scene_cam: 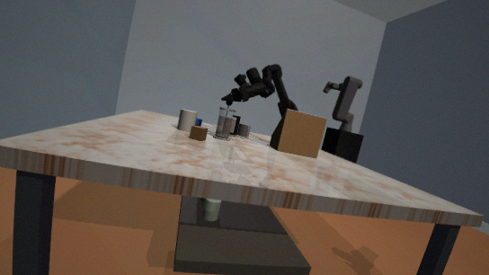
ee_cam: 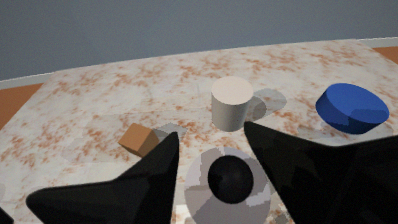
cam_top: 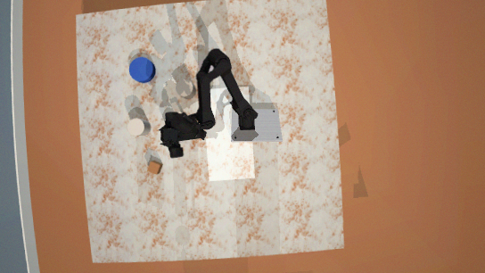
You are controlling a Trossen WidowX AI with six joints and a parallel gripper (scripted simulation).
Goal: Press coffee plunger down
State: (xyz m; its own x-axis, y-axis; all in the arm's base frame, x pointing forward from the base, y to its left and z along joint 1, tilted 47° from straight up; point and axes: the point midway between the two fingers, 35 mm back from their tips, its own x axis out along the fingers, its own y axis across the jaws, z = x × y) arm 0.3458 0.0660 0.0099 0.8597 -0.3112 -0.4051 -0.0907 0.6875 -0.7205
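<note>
Now: gripper tip 50 mm past the coffee press, 20 mm to the left of it and 90 mm above it. From my gripper tip the other things lie so: blue cylinder (130 mm ahead, 330 mm to the right, 160 mm below); then small brown cube (80 mm ahead, 150 mm to the left, 160 mm below).
</note>
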